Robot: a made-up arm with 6 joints. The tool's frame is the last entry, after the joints. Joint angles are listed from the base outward. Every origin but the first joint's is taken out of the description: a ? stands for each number. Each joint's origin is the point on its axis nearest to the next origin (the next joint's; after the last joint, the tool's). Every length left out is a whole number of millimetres.
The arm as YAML. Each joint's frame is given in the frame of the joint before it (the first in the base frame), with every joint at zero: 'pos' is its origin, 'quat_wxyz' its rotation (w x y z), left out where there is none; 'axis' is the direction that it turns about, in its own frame. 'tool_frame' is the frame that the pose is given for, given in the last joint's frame.
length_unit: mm
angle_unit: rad
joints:
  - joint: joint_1
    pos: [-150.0, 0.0, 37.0]
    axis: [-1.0, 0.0, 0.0]
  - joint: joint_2
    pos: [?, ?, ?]
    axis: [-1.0, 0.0, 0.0]
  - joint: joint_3
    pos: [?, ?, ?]
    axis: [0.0, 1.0, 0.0]
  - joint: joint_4
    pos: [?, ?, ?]
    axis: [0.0, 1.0, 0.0]
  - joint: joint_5
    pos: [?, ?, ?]
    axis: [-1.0, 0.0, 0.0]
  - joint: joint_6
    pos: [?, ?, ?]
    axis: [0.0, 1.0, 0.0]
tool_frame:
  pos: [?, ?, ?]
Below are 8 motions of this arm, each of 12 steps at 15 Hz.
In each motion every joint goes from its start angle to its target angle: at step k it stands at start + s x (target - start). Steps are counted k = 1, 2, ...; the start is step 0. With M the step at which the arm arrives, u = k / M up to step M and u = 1 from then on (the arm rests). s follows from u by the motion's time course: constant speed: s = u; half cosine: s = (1 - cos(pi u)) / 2; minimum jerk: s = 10 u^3 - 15 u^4 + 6 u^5.
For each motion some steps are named. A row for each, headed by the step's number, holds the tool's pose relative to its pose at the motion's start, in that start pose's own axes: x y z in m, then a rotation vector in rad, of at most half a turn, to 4 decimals.
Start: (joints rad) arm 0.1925 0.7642 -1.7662 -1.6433 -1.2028 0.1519
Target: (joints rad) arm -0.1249 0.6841 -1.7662 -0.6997 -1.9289 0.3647
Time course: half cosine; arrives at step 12
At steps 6, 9, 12:
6: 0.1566 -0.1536 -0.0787 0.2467 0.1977 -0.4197
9: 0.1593 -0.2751 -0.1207 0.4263 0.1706 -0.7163
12: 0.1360 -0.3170 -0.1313 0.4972 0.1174 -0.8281

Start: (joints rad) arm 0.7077 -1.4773 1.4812 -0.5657 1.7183 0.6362
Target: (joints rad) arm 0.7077 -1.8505 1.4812 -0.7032 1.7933 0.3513
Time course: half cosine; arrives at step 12
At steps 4, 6, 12:
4: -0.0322 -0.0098 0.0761 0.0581 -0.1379 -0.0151
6: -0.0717 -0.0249 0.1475 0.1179 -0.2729 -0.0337
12: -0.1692 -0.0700 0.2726 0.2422 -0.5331 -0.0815

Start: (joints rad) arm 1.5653 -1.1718 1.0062 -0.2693 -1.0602 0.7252
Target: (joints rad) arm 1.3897 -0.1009 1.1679 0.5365 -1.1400 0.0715
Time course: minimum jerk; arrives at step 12
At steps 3, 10, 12:
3: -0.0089 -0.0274 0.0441 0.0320 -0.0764 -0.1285
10: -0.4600 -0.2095 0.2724 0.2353 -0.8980 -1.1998
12: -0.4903 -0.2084 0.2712 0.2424 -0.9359 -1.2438

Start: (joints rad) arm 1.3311 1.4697 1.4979 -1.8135 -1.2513 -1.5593
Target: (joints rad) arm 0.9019 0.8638 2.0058 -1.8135 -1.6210 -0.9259
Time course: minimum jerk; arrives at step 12
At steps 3, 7, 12:
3: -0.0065 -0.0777 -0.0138 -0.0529 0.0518 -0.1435
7: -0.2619 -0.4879 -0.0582 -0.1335 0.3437 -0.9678
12: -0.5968 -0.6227 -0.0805 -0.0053 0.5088 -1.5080

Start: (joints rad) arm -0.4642 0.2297 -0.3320 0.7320 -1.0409 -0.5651
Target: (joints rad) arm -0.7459 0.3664 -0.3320 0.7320 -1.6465 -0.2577
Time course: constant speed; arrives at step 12
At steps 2, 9, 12:
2: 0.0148 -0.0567 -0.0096 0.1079 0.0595 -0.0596
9: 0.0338 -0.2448 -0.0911 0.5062 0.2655 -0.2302
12: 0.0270 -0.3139 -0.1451 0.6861 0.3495 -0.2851

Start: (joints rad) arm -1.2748 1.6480 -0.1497 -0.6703 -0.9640 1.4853
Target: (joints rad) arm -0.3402 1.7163 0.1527 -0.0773 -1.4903 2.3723
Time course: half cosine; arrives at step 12
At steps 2, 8, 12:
2: 0.0059 -0.0079 -0.0029 0.0226 0.1324 -0.0133
8: -0.0313 -0.0333 0.0116 0.5233 1.2207 -0.1942
12: -0.0482 -0.0102 0.0585 0.8095 1.4469 -0.2430

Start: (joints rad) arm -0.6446 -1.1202 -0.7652 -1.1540 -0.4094 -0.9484
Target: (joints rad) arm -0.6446 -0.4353 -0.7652 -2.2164 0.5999 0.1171
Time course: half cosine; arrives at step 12
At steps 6, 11, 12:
6: -0.1997 0.0736 0.0149 0.0035 0.0472 0.4599
11: -0.3277 0.0074 -0.0903 -0.1652 -0.0044 0.4544
12: -0.3289 0.0042 -0.0961 -0.1703 -0.0042 0.4453

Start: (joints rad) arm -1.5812 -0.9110 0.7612 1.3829 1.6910 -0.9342
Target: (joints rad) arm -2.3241 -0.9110 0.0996 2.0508 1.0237 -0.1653
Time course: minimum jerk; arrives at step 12
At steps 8, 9, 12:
8: 0.2264 -0.2244 0.1729 0.2014 0.1200 -0.0551
9: 0.2464 -0.2390 0.2027 0.2380 0.1393 -0.0351
12: 0.2634 -0.2494 0.2320 0.2731 0.1594 -0.0088

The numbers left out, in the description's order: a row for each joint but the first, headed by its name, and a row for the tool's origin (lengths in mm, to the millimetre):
joint_2: 0.0 -64.0 -173.0
joint_3: 0.0 -295.0 -237.0
joint_4: 133.0 0.0 -10.0
joint_5: 26.0 0.0 102.0
joint_6: 0.0 224.0 231.0
tool: 268.0 0.0 101.0

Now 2 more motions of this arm.
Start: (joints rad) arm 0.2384 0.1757 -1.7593 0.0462 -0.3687 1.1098
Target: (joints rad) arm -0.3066 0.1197 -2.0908 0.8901 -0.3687 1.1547
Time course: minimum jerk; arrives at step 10
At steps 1, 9, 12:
1: 0.0008 0.0001 -0.0001 0.0054 0.0026 -0.0035
9: 0.0767 -0.0118 -0.0555 0.6953 0.2865 -0.2520
12: 0.0773 -0.0119 -0.0564 0.7018 0.2887 -0.2528

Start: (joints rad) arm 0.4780 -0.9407 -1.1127 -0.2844 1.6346 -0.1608
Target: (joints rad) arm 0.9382 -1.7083 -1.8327 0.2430 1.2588 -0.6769
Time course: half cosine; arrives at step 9
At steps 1, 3, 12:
1: 0.0033 -0.0090 0.0038 0.0118 -0.0061 -0.0074
3: 0.0247 -0.0784 0.0292 0.0922 -0.0520 -0.0692
12: 0.0521 -0.3405 0.1020 0.2678 -0.2243 -0.3697

